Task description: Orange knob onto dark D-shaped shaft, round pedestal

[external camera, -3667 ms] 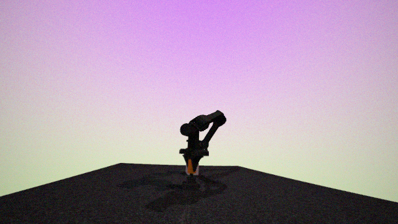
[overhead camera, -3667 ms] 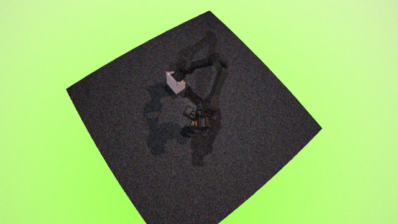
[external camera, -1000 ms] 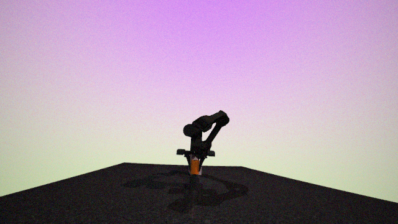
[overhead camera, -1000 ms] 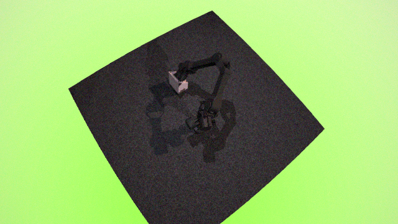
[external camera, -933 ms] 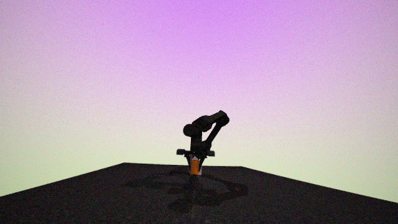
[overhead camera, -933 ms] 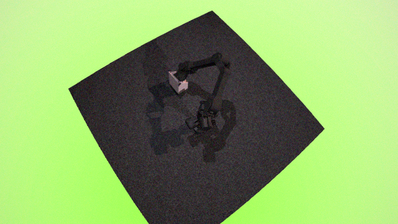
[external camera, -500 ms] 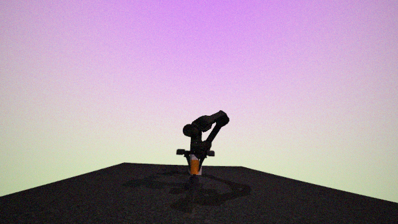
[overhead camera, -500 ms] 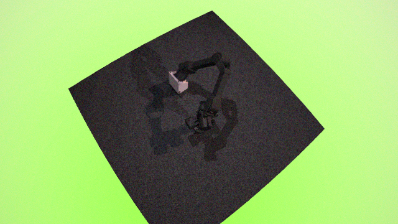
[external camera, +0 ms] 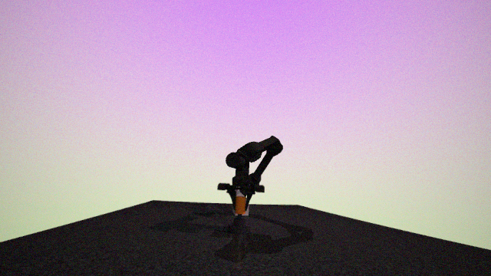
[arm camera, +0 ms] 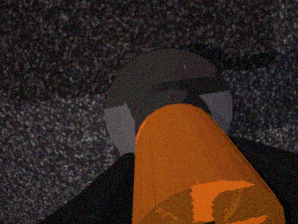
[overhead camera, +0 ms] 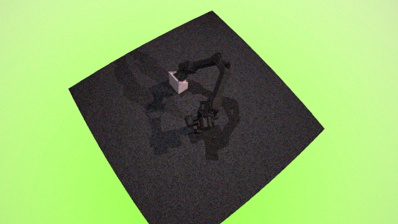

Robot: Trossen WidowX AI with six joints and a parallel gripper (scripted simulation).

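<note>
Right now the orange knob is 20 mm above my gripper tip. From my gripper tip the other things lie so: round pedestal 40 mm below.
</note>
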